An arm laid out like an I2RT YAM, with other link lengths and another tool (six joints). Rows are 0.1 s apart.
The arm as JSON. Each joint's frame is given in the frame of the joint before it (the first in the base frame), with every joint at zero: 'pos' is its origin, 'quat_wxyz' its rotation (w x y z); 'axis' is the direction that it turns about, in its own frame. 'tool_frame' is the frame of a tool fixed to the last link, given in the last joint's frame.
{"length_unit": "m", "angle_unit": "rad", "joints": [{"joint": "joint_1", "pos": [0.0, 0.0, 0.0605], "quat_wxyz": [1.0, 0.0, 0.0, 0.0], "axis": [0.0, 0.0, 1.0]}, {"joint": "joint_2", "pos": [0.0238, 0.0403, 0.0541], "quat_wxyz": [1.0, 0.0, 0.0, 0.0], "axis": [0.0, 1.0, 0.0]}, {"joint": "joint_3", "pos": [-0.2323, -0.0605, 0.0], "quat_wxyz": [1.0, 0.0, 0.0, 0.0], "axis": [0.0, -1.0, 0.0]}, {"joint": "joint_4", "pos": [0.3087, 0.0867, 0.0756], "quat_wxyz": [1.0, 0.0, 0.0, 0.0], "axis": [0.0, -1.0, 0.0]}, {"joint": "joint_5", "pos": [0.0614, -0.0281, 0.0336], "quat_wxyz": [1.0, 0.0, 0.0, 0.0], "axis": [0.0, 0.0, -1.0]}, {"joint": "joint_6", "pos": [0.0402, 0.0, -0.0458], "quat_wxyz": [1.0, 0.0, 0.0, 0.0], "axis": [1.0, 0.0, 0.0]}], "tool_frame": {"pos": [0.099, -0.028, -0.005], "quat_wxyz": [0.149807, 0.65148, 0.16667, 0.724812]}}
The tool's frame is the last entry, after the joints.
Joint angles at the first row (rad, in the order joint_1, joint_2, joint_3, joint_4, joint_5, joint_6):
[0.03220, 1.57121, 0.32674, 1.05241, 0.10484, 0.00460]
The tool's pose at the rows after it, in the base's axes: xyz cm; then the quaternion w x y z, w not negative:
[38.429 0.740 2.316 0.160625 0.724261 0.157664 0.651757]
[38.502 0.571 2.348 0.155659 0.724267 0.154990 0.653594]
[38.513 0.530 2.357 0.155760 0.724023 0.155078 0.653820]
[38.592 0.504 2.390 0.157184 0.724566 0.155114 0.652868]
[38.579 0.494 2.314 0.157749 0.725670 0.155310 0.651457]
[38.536 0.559 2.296 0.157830 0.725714 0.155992 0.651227]
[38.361 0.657 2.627 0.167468 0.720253 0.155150 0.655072]
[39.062 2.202 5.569 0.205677 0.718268 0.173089 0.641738]
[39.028 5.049 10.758 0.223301 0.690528 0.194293 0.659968]
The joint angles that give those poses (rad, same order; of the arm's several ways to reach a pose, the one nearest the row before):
[0.02836, 1.57225, 0.32676, 1.05005, 0.10141, 0.00912]
[0.01853, 1.56986, 0.32673, 1.04909, 0.08646, 0.01763]
[0.01685, 1.57016, 0.32675, 1.05007, 0.08473, 0.01701]
[0.01724, 1.57063, 0.33048, 1.04526, 0.08777, 0.01535]
[0.01764, 1.57225, 0.33115, 1.04289, 0.08960, 0.01458]
[0.01996, 1.57159, 0.32983, 1.04301, 0.09129, 0.01385]
[0.03139, 1.56626, 0.32278, 1.06133, 0.11579, 0.00444]
[0.11222, 1.45611, 0.36551, 0.90261, 0.23800, -0.05747]
[0.21141, 1.28644, 0.39196, 0.77124, 0.32160, -0.11378]

